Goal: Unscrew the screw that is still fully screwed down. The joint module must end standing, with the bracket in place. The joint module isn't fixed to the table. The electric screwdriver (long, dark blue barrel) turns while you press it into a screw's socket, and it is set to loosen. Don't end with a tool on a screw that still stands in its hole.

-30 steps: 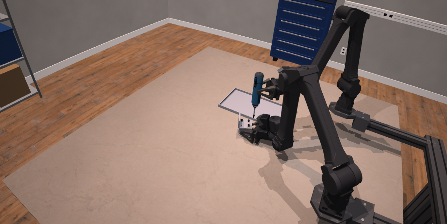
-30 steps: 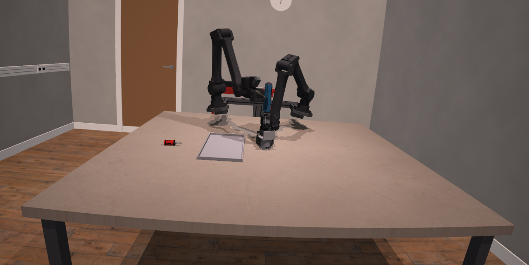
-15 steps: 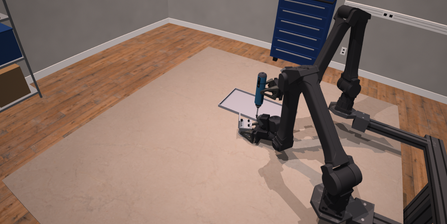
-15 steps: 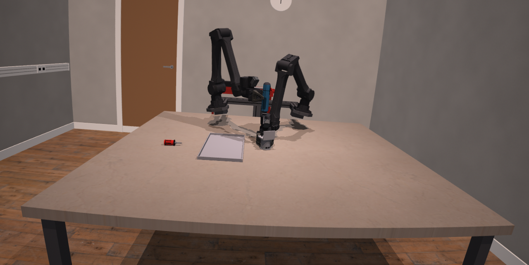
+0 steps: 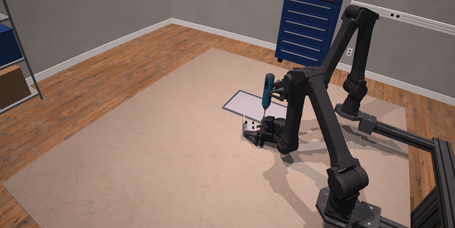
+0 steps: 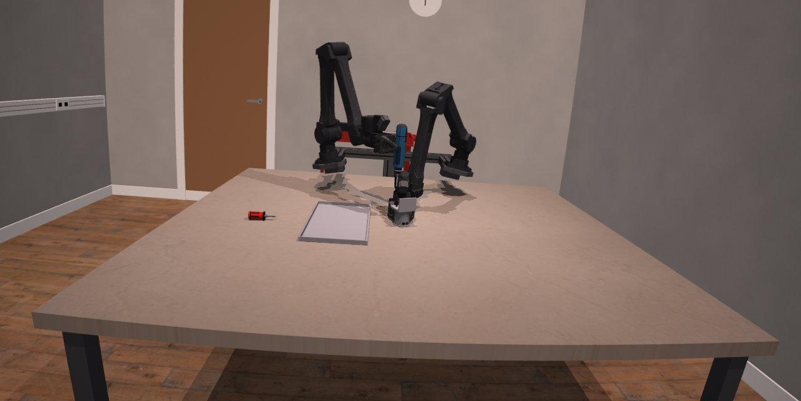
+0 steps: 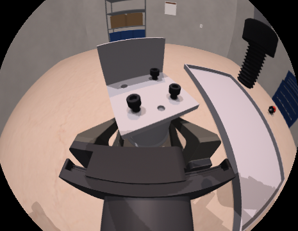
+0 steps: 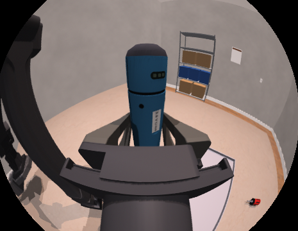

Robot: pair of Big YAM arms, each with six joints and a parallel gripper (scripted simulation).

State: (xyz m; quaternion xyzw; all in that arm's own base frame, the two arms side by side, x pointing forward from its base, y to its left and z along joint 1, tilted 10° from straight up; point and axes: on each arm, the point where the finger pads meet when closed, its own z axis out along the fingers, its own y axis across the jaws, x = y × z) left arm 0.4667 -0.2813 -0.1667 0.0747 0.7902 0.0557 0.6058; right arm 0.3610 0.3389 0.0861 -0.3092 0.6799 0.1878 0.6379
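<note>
Now: left hand 1 cm below the joint module. The rest, counted from my left hand: flat grey tray: 23 cm to the right, 2 cm below; then red-handled screwdriver: 51 cm to the right, 1 cm below; then grey l-shaped bracket: 5 cm above.
</note>
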